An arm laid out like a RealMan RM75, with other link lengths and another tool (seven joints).
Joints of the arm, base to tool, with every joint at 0 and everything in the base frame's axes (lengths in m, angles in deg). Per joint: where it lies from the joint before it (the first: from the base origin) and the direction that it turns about. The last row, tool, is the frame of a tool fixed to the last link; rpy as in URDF.
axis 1: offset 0 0 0.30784 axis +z
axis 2: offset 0 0 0 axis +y
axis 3: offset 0 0 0.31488 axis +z
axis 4: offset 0 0 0 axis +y
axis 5: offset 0 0 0.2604 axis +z
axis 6: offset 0 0 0 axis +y
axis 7: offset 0 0 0.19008 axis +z
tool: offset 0.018 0.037 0.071 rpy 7.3 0 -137.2
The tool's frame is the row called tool.
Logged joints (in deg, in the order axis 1, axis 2, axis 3, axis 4, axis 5, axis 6, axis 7), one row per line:
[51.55 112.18 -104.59 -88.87 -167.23 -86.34 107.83]
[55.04 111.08 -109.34 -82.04 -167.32 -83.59 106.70]
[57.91 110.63 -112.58 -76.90 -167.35 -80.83 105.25]
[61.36 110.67 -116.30 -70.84 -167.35 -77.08 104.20]
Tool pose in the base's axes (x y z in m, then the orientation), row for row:
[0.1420 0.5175 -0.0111 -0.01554 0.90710 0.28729 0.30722]
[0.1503 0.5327 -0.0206 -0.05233 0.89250 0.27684 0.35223]
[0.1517 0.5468 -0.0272 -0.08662 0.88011 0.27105 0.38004]
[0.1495 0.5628 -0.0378 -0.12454 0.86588 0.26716 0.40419]
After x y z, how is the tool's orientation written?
As a quaternion, x y z w.
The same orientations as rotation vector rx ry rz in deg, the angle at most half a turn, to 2 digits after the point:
[-2.36 137.47 43.54]
[-7.76 132.32 41.04]
[-12.67 128.76 39.66]
[-18.02 125.26 38.65]

